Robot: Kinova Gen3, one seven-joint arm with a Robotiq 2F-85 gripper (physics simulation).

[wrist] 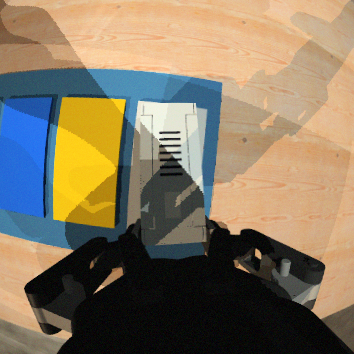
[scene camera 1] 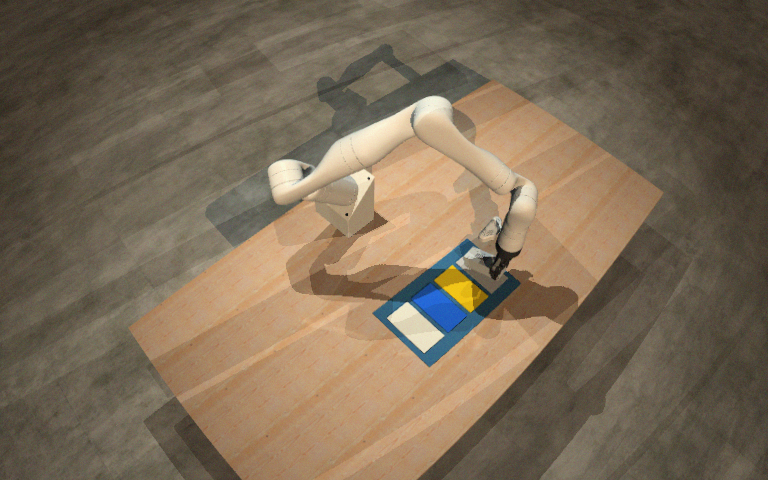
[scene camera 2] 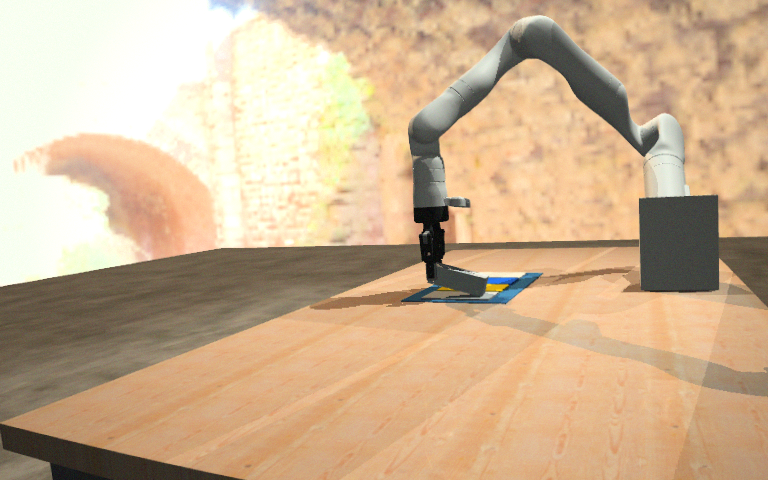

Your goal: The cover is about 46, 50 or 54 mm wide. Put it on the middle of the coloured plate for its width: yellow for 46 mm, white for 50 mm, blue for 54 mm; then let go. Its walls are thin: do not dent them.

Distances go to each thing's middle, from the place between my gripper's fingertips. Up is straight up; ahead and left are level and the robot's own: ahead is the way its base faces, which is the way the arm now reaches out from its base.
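The blue mat (scene camera 1: 498,291) is 4 cm below my hand, 8 cm behind it and 14 cm to the right of it. The yellow plate (scene camera 1: 464,291) is 9 cm to the right of my hand, 7 cm behind it and 4 cm below it, whereas the blue plate (scene camera 1: 435,304) is 19 cm to the right of my hand, 9 cm behind it and again 4 cm below it. Going by their middles, the blue plate is the farthest from my gripper of the things named here. As for the cover (scene camera 2: 448,276), I see my gripper 5 cm past it, and of the things named here the cover is the nearest to my gripper, measured to their middles.
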